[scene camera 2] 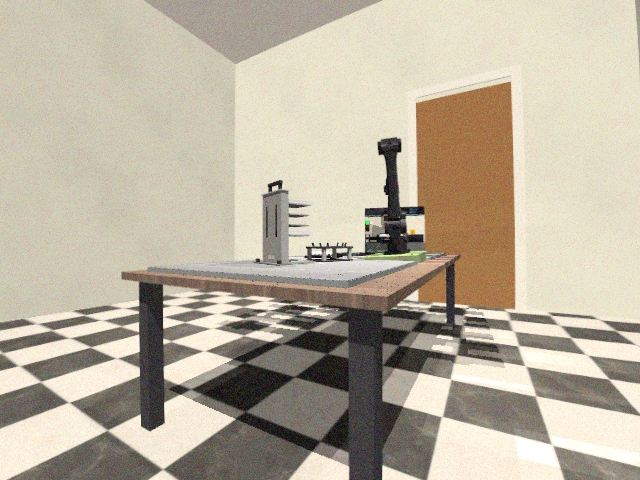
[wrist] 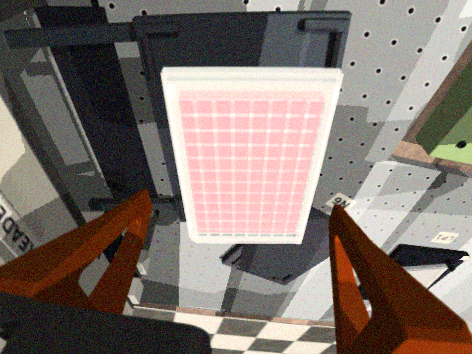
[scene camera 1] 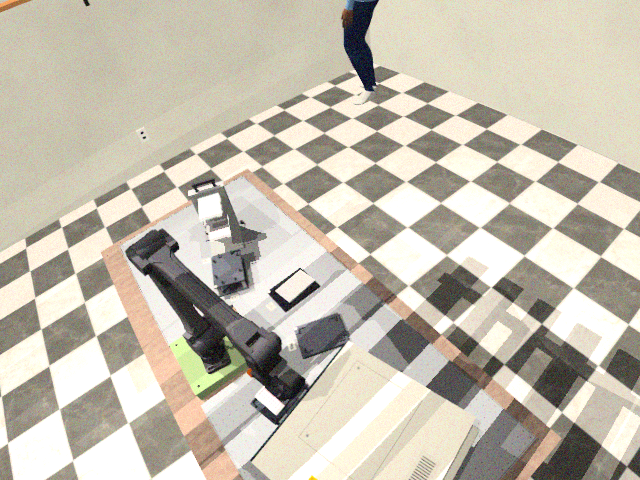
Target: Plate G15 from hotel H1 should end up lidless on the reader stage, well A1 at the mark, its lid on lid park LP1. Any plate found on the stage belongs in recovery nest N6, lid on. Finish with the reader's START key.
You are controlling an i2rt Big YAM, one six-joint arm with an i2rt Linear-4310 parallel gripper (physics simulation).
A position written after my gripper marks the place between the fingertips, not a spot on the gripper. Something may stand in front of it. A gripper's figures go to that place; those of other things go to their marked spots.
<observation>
My gripper (wrist: 238, 205) is 0.15 m from the lens. A stage opening (wrist: 92, 74): 0.20 m from the lens. A lid park LP1 (wrist: 405, 255) is 0.51 m from the lens. A dark nest (wrist: 282, 263) is 0.46 m from the lens. The marked spots on the lid park LP1 and the stage opening are 0.46 m apart.
</observation>
